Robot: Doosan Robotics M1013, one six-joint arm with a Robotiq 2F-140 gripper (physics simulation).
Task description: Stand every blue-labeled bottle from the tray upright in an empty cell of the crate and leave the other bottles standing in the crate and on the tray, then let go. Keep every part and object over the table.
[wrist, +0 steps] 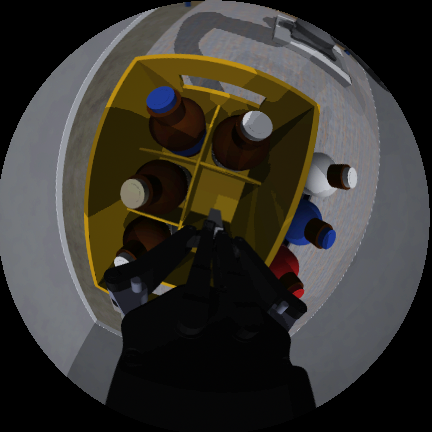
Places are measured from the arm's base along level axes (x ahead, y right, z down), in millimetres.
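Where they show: gripper, between the fingertips: (212, 216).
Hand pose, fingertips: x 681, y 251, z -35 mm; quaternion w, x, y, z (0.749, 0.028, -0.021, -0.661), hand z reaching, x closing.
Note:
Each offset is from my fingertips to the centre of the thing. "pt": to the spot under its first point. Level surfaces: height alone.
The yellow crate @[pt dx -27, dy +126, dz -86 mm] (102, 200) has thin dividers. A blue-capped brown bottle @[dx -127, dy +66, dz -20 mm] (177, 125) with a blue label stands in its upper left cell. A white-capped bottle @[dx -110, dy -19, dz -20 mm] (237, 145), a cream-capped bottle @[dx -39, dy +78, dz -20 mm] (162, 187) and another white-capped bottle @[dx +42, dy +97, dz -20 mm] (145, 237) stand in other cells. The cell right of the cream-capped bottle is empty. Outside the crate's right wall are a white bottle @[dx -100, dy -159, dz -17 mm] (321, 175), a blue-labeled bottle @[dx -18, dy -139, dz -17 mm] (302, 222) and a red bottle @[dx +71, dy -127, dz -17 mm] (284, 265); the tray under them is mostly hidden. My gripper (212, 216) is shut and empty, above the crate, hiding its lower part.
A grey metal fixture (312, 47) lies at the top right, beyond the crate, with a dark curved shadow reaching from it across the table @[dz +65 mm] (245, 55). The table edge runs along the left side, close to the crate.

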